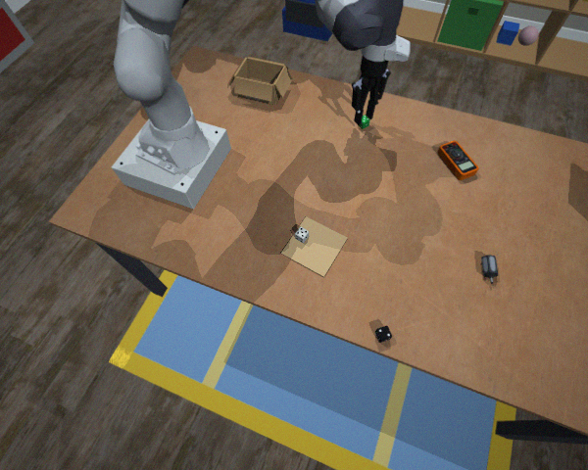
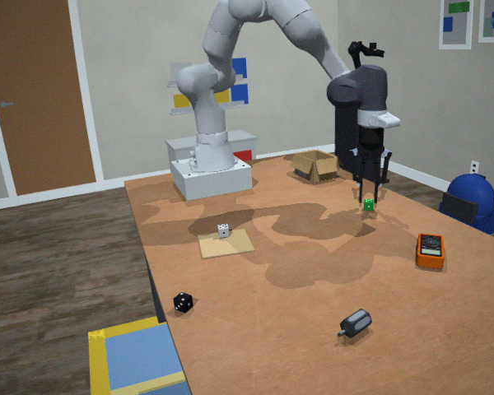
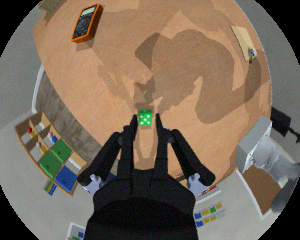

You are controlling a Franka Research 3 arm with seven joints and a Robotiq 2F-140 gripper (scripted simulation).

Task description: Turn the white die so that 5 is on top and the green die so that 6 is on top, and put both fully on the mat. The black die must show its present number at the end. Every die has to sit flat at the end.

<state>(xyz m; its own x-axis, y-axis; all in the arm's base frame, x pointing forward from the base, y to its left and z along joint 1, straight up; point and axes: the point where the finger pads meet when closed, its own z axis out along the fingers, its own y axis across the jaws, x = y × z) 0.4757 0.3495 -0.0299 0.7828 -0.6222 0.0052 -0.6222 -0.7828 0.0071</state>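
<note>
The green die is 40 mm below my hand. The rest, counted from my hand: orange multimeter (330 mm ahead, 70 mm to the right, 40 mm below); cardboard box (390 mm behind, 60 mm to the left, 10 mm below); white die (60 mm behind, 480 mm to the right, 40 mm below).
</note>
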